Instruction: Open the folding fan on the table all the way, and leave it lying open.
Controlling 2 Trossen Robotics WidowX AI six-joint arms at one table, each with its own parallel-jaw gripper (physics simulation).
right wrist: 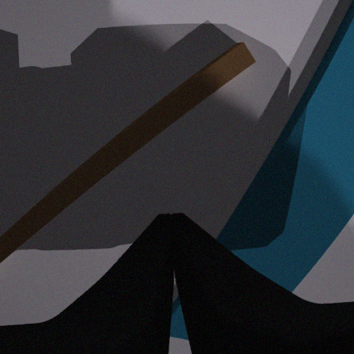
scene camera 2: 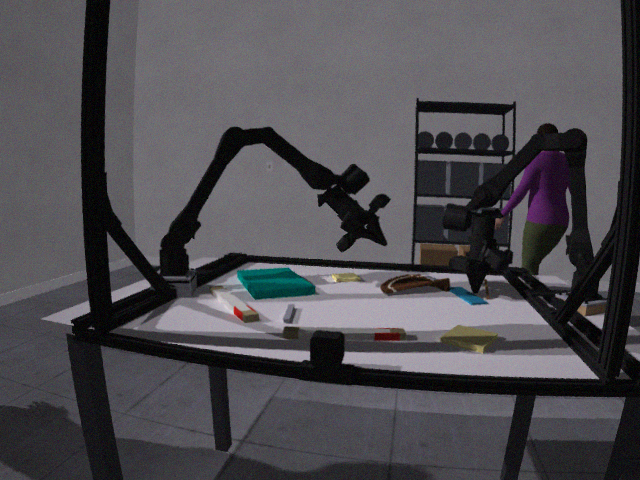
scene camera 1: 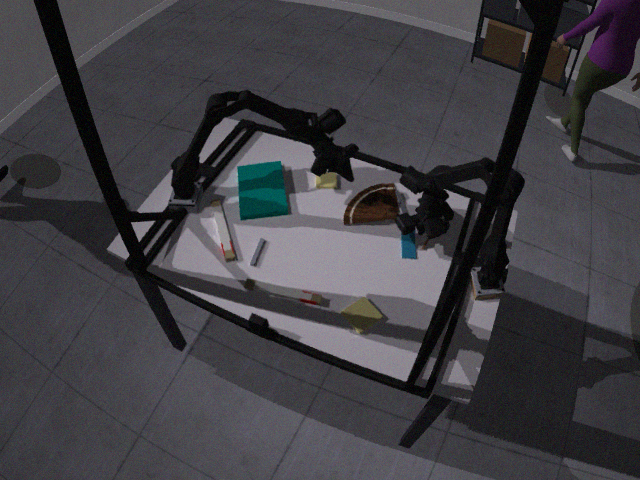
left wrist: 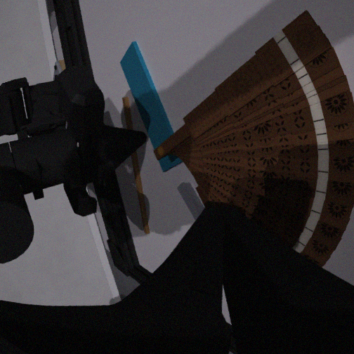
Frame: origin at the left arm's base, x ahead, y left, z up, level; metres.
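Where they show: left gripper, fingertip midpoint: (scene camera 2: 386, 245) (scene camera 1: 352, 181); right gripper, fingertip midpoint: (scene camera 2: 475, 293) (scene camera 1: 419, 234); left arm's base, link origin: (scene camera 2: 173, 273) (scene camera 1: 184, 192); right arm's base, link origin: (scene camera 1: 488, 279).
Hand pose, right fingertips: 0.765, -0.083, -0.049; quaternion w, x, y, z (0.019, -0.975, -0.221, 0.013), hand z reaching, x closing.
Each offset is from my right fingertips to the top centre of the thing, as dx, dy, dz.
The brown folding fan (scene camera 1: 374, 206) (scene camera 2: 408, 285) (left wrist: 270, 145) lies partly open, roughly a quarter circle. In the left wrist view its pivot end lies over one end of the blue block @[-0.039, -0.022, +0.005] (scene camera 1: 408, 246) (scene camera 2: 467, 296) (left wrist: 150, 102) (right wrist: 320, 165). My left gripper (scene camera 1: 352, 178) (scene camera 2: 385, 243) (left wrist: 216, 217) is shut and empty, held above the table; in its wrist view its fingers hide the fan's lower edge. My right gripper (scene camera 2: 476, 290) (left wrist: 144, 136) (right wrist: 170, 225) is shut and empty, pointing down beside the pivot end, low between the blue block and a thin brown stick (left wrist: 138, 175) (right wrist: 125, 135).
A teal box @[-0.514, +0.144, +0.021] (scene camera 1: 262, 190) (scene camera 2: 276, 284) lies at the left. A yellow block @[-0.304, +0.204, +0.010] (scene camera 1: 326, 180) (scene camera 2: 346, 277) lies behind, another yellow block @[-0.178, -0.300, +0.012] (scene camera 1: 361, 315) (scene camera 2: 467, 337) in front. Two white-and-red bars @[-0.614, -0.030, +0.015] (scene camera 1: 222, 227) @[-0.400, -0.242, +0.014] (scene camera 2: 348, 334) and a grey bar @[-0.490, -0.108, +0.010] (scene camera 1: 258, 252) (scene camera 2: 289, 313) lie left and front.
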